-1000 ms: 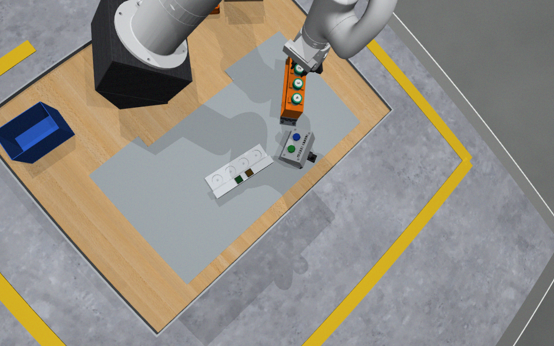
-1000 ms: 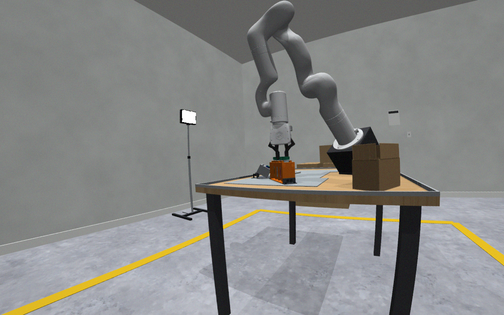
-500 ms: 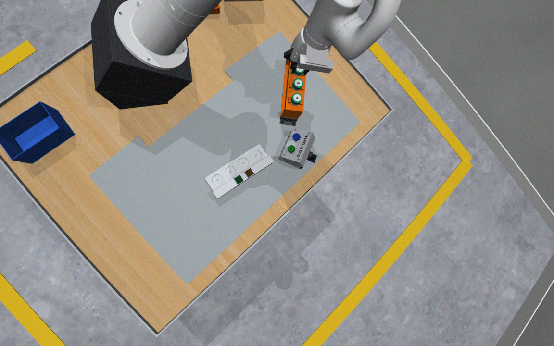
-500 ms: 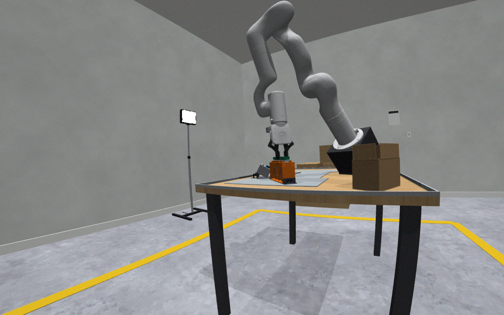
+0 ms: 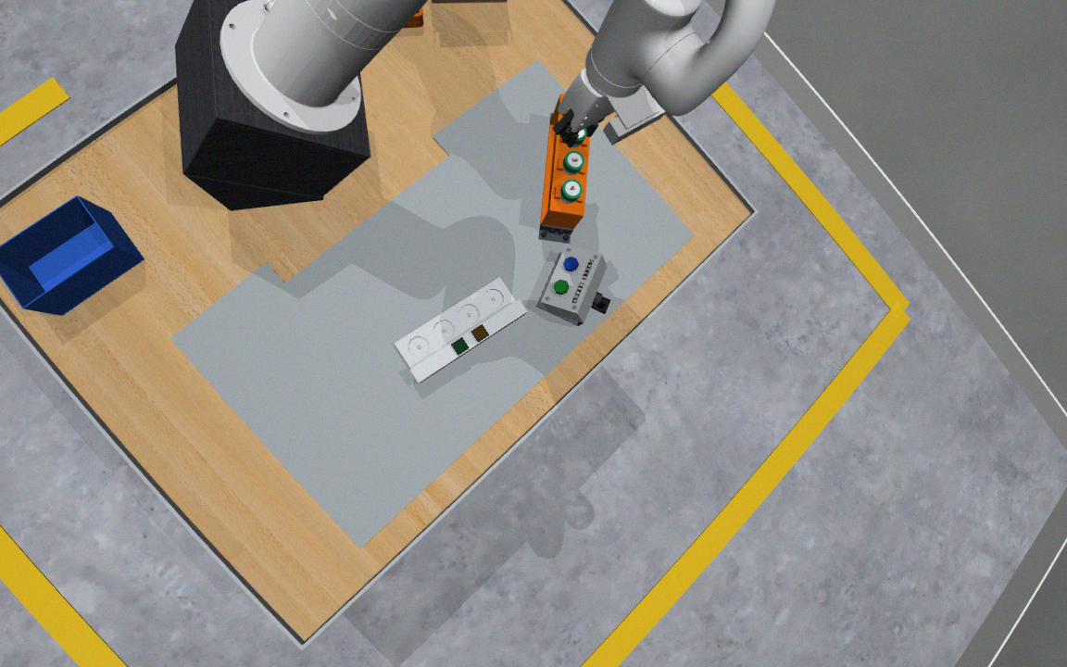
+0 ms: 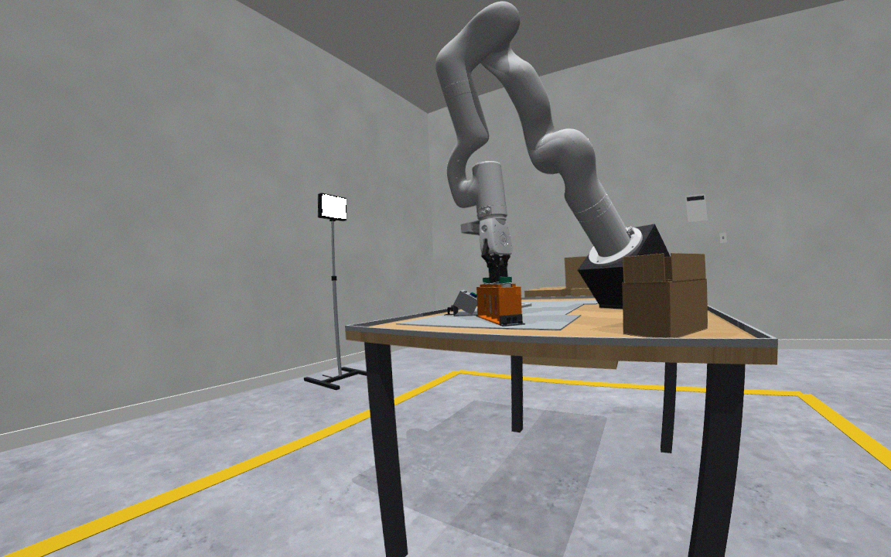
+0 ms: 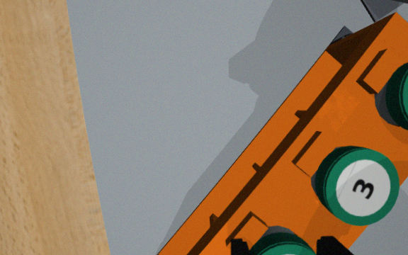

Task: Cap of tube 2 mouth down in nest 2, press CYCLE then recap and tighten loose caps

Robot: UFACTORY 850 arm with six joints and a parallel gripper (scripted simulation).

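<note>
Now: hand 1 cm above the green-rimmed cap. From my hand the other things lie so: blue cycle key 18 cm ahead, 12 cm to the right, 6 cm below; key housing 21 cm ahead, 14 cm to the right, 8 cm below; green ready key 21 cm ahead, 16 cm to the right, 6 cm below.
</note>
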